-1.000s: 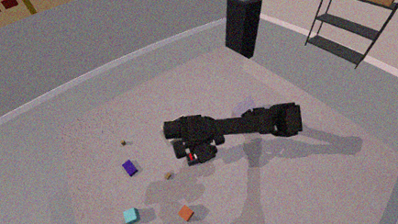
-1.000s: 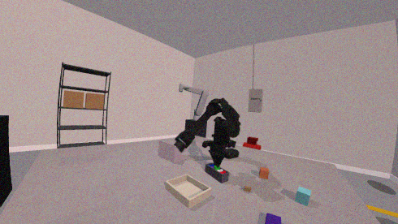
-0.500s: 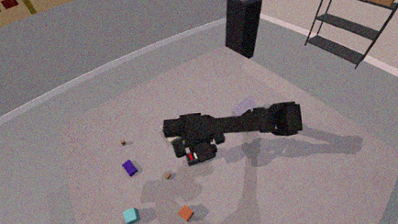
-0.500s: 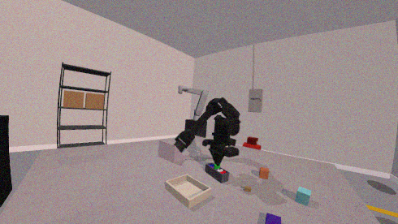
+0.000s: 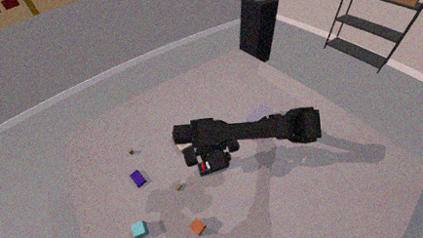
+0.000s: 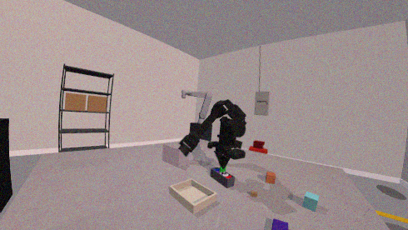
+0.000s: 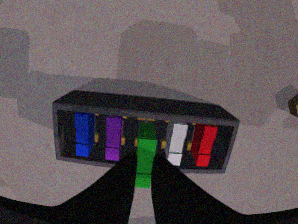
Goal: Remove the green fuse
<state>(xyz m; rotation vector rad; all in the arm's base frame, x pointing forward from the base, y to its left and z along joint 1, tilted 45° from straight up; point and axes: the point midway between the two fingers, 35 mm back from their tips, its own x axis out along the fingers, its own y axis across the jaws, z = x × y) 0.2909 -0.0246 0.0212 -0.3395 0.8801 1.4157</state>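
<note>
My gripper tip is 2 cm past the purple fuse, 1 cm to the right of it and 4 cm above it. Round my gripper tip: green fuse: 1 cm below; then blue fuse: 4 cm behind, 1 cm to the left, 4 cm below; then white fuse: 2 cm ahead, 1 cm to the right, 4 cm below.
</note>
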